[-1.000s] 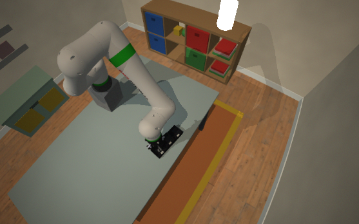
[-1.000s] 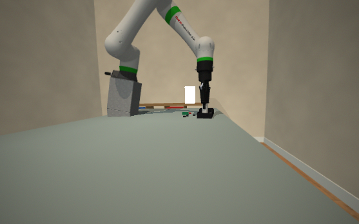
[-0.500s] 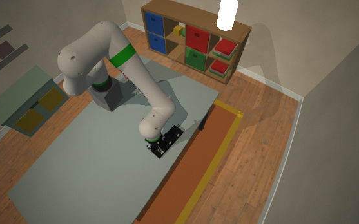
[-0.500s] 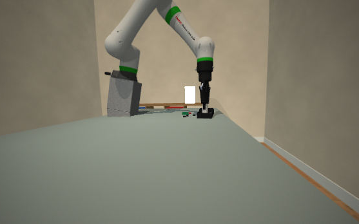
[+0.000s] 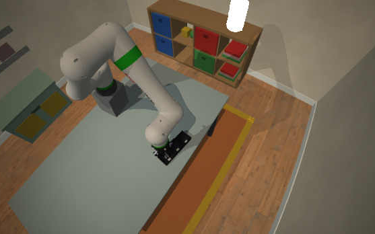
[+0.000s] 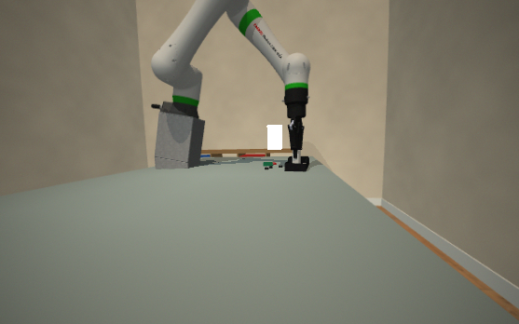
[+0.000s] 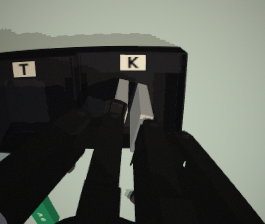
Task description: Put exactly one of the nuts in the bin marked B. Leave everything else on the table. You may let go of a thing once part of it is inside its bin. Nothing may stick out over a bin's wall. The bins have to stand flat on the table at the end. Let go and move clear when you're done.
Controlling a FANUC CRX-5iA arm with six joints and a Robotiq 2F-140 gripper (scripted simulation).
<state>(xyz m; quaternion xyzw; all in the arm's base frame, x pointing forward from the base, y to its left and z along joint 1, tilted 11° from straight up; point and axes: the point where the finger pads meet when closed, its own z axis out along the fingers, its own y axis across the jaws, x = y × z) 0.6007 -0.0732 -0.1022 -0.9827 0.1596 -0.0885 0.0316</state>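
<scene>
The small red part lies 130 mm behind my hand, 190 mm to the left of it and 50 mm below it. The rest, counted from my hand: green part: 130 mm behind, 120 mm to the left, 40 mm below.
</scene>
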